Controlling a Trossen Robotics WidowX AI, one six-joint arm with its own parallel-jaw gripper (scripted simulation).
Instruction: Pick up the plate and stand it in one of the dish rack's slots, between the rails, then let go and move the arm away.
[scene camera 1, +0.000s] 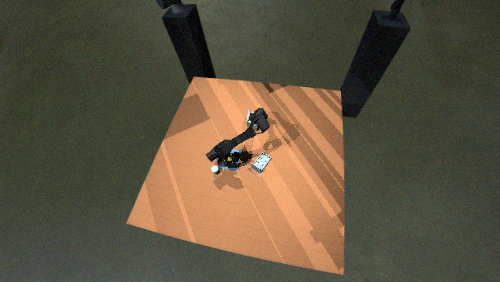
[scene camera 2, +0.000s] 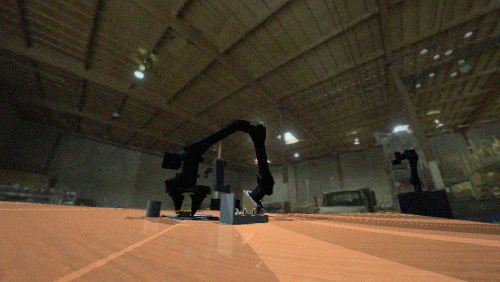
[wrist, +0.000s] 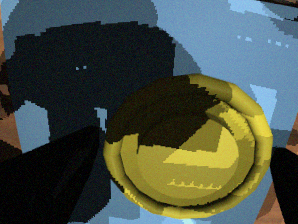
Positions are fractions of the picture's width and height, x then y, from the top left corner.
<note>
My gripper (scene camera 2: 0.37, 0.76) is open, with nothing in its grasp. Further things: a grey dish rack (scene camera 2: 0.46, 0.74), a yellow plate (wrist: 0.65, 0.63) and a blue mat (wrist: 0.24, 0.32).
My gripper is seen too in the wrist view (wrist: 0.63, 0.66). The wrist view does not show the grey dish rack: it is out of frame.
</note>
